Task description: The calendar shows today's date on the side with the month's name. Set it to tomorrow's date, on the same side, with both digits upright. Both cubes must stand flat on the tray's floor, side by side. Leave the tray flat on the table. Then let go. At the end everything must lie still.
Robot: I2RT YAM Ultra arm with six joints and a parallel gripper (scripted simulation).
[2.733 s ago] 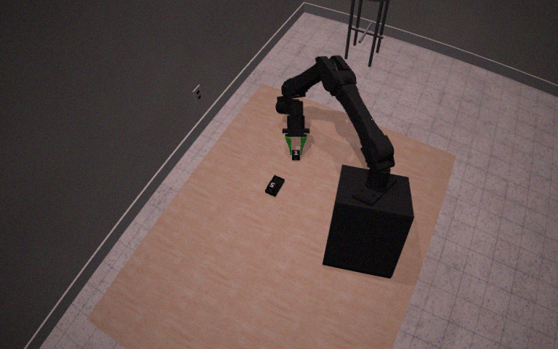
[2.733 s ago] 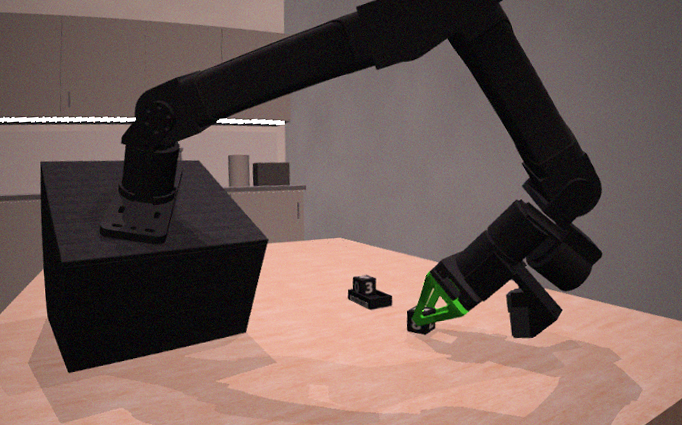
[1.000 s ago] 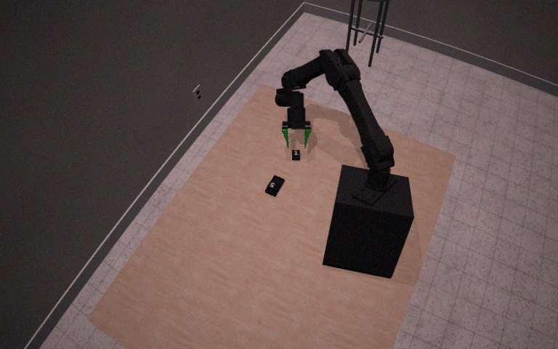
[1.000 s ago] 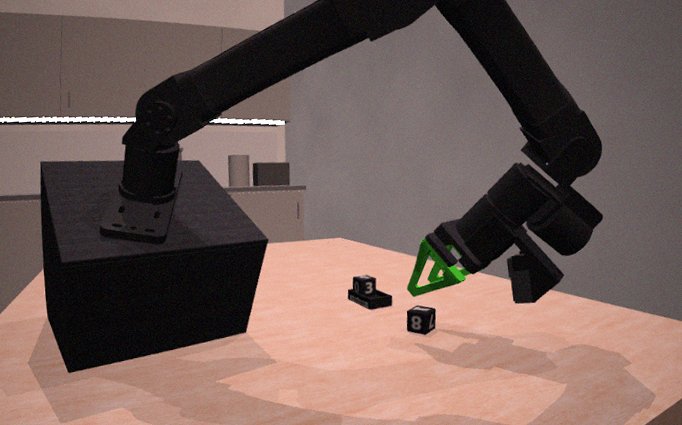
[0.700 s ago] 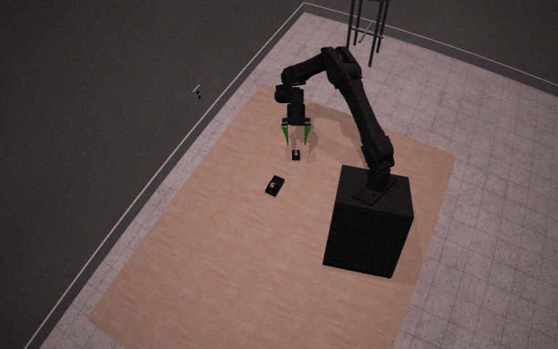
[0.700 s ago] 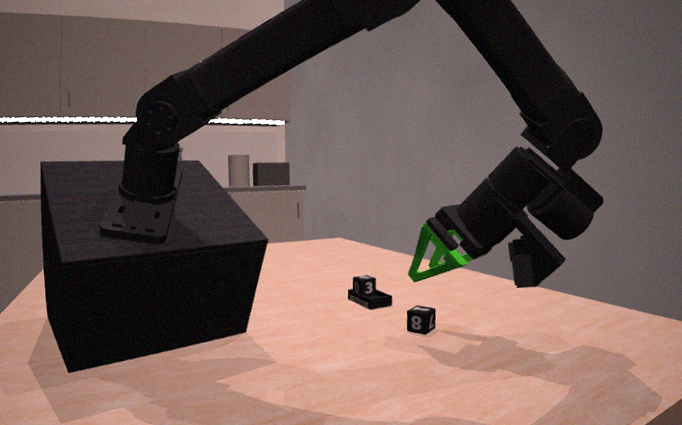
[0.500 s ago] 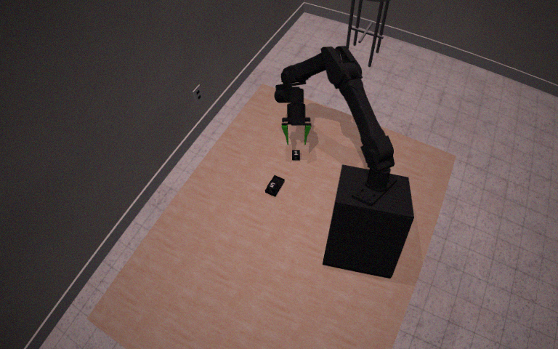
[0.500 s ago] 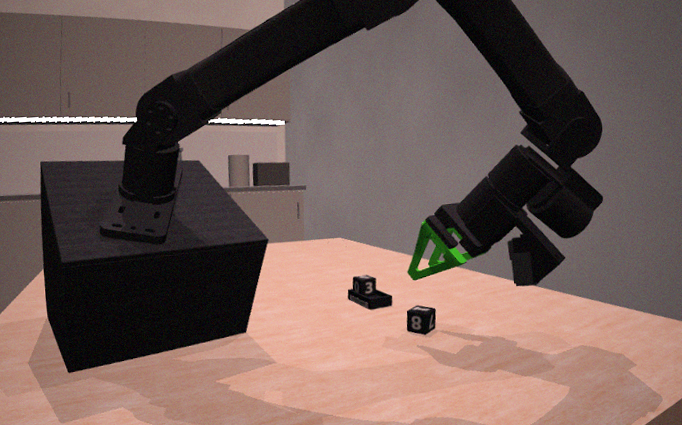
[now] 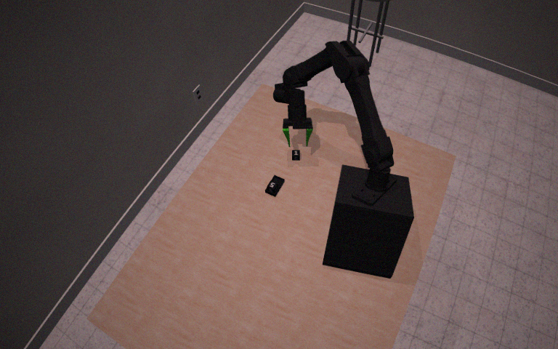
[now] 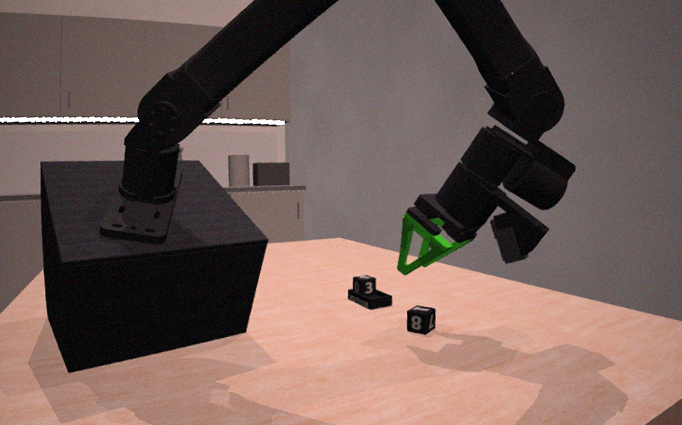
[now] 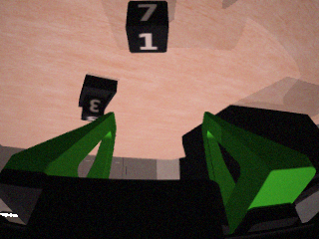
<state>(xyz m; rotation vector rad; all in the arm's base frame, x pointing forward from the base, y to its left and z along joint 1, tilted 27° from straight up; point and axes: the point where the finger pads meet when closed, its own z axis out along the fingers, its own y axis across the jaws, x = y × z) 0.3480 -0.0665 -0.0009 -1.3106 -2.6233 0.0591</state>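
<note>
Now: hand 1 cm short of the black cube and 8 cm above it. The rest, counted from my hand: black tray 15 cm to the left, 8 cm below.
</note>
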